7 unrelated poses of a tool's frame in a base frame.
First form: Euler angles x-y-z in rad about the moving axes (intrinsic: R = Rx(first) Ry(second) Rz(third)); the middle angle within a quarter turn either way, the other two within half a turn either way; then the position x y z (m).
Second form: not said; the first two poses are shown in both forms.
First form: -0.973, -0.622, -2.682, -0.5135, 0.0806, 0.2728
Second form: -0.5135, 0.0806, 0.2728, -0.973, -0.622, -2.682
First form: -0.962, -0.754, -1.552, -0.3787, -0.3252, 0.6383
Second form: -0.3787, -0.3252, 0.6383, -0.962, -0.754, -1.552
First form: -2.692, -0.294, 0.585, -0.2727, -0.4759, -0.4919
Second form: -0.2727, -0.4759, -0.4919, -2.692, -0.294, 0.585
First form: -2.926, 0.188, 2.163, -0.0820, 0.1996, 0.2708
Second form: -0.0820, 0.1996, 0.2708, -2.926, 0.188, 2.163
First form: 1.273, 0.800, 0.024, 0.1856, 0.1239, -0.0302
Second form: 0.1856, 0.1239, -0.0302, 1.273, 0.800, 0.024
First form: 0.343, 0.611, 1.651, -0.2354, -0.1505, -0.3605
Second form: -0.2354, -0.1505, -0.3605, 0.343, 0.611, 1.651
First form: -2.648, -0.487, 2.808, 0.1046, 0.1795, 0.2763
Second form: 0.1046, 0.1795, 0.2763, -2.648, -0.487, 2.808
